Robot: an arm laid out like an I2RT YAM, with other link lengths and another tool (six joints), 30 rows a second.
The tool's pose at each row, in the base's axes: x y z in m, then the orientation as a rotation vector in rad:
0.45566 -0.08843 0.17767 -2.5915 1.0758 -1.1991
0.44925 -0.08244 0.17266 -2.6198 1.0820 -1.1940
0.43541 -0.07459 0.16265 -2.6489 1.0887 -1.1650
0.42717 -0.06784 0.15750 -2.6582 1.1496 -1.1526
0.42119 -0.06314 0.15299 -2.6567 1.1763 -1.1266
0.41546 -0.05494 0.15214 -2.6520 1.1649 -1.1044
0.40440 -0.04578 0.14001 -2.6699 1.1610 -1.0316
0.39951 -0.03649 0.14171 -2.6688 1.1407 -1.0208
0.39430 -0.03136 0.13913 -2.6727 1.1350 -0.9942
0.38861 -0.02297 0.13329 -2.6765 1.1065 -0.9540
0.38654 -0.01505 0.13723 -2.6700 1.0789 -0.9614
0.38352 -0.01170 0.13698 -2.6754 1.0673 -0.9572
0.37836 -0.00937 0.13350 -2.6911 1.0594 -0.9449
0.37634 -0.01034 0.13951 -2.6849 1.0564 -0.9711
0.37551 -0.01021 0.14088 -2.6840 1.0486 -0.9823
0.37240 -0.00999 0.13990 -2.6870 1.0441 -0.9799
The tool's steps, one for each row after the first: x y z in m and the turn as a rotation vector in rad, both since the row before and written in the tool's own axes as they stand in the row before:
-0.00981 0.00089 -0.00223 -0.0236 -0.0015 -0.0122
-0.01753 0.00533 -0.00419 -0.0223 -0.0176 -0.0084
-0.01129 0.00133 -0.00328 -0.0390 0.0007 0.0222
-0.00852 0.00161 -0.00173 -0.0118 -0.0140 0.0155
-0.00847 -0.00198 -0.00502 0.0111 -0.0173 0.0009
-0.01836 0.00406 0.00000 -0.0076 -0.0486 -0.0016
-0.00767 -0.00407 -0.00614 0.0121 -0.0107 -0.0070
-0.00746 0.00030 -0.00209 0.0010 -0.0187 -0.0012
-0.01167 -0.00078 -0.00024 0.0132 -0.0316 -0.0099
-0.00436 -0.00576 -0.00551 0.0190 0.0001 -0.0106
-0.00398 -0.00063 -0.00203 0.0018 -0.0042 -0.0076
-0.00618 0.00237 -0.00058 -0.0079 -0.0082 -0.0100
0.00257 0.00009 -0.00588 0.0053 0.0169 -0.0017
0.00018 -0.00004 -0.00160 0.0041 0.0064 -0.0047
-0.00239 0.00192 -0.00113 0.0000 -0.0021 -0.0033

